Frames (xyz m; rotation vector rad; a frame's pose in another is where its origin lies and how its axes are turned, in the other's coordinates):
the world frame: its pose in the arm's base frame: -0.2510 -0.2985 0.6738 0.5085 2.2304 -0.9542
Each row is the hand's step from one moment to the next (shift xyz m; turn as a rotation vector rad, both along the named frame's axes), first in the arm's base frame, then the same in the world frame.
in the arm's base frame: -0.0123 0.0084 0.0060 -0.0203 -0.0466 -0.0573
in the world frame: 0.0054 -0.0044 -0.0145 0.0500 -0.0140 0.0564
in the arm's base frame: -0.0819 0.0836 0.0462 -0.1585 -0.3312 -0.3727
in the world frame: 0.0341 -0.0141 -0.1203 0.3412 -0.1246 0.3766
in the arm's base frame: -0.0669 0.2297 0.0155 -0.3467 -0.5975 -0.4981
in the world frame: 0.0583 0.1060 -0.2070 0.5377 -0.3451 0.5631
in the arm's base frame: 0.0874 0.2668 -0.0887 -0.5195 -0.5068 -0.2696
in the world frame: 0.0242 0.2693 -0.1165 0.5105 -0.4960 0.3046
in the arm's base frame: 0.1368 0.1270 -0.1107 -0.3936 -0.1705 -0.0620
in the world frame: -0.0088 0.2160 0.0197 0.3078 -0.3051 -0.0028
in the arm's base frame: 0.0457 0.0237 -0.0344 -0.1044 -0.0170 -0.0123
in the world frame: -0.0065 0.0585 0.0192 0.0814 -0.0643 -0.0240
